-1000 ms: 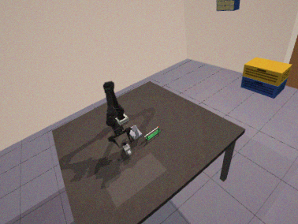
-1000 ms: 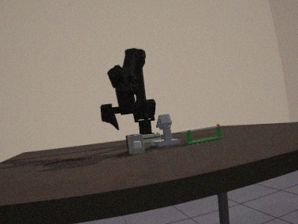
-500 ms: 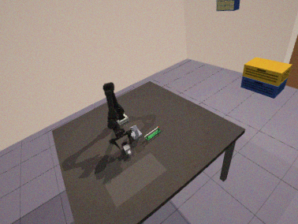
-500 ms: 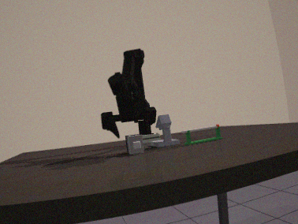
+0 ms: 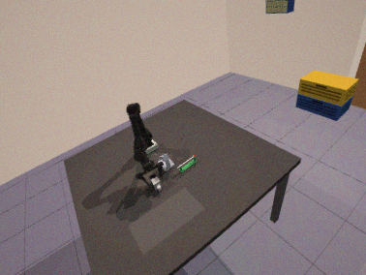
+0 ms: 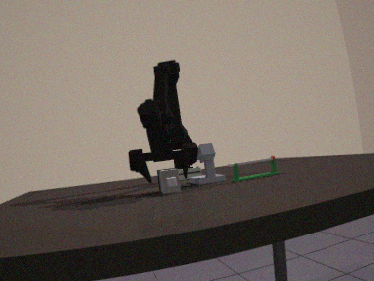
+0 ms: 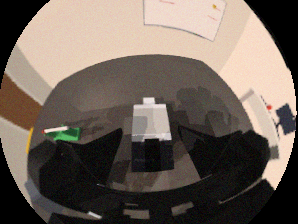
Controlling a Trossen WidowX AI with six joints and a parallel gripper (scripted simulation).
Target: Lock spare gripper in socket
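My gripper tip is right at the spare gripper. Round my gripper tip: grey mount 14 cm to the left, 10 cm behind, 2 cm above; then green rack 25 cm to the left, 1 cm below, 1 cm ahead.
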